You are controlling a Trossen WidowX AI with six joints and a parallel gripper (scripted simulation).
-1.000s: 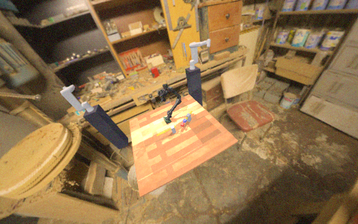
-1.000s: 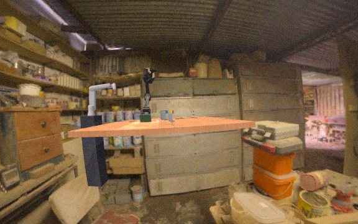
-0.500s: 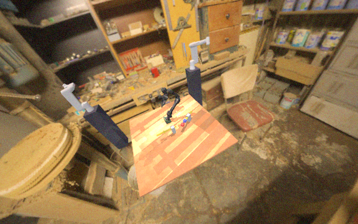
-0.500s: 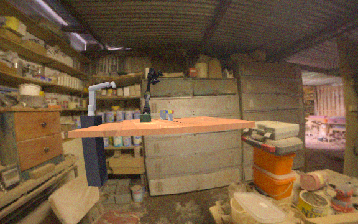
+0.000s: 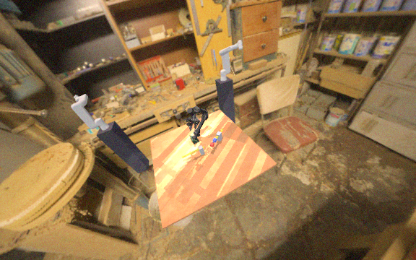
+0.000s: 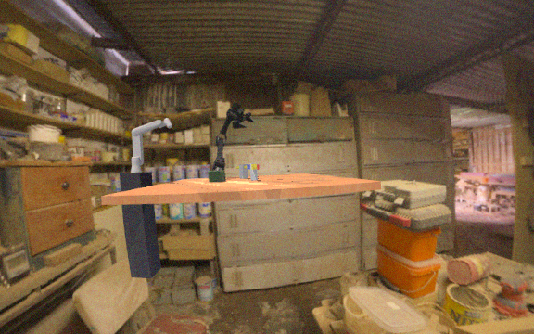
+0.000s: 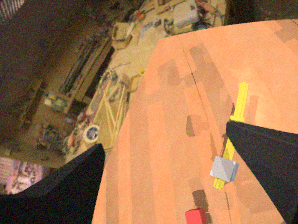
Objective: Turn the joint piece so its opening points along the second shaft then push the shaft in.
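Now: the red square joint piece 2 cm ahead of my gripper tip, 16 cm to the left of it and 32 cm below it.
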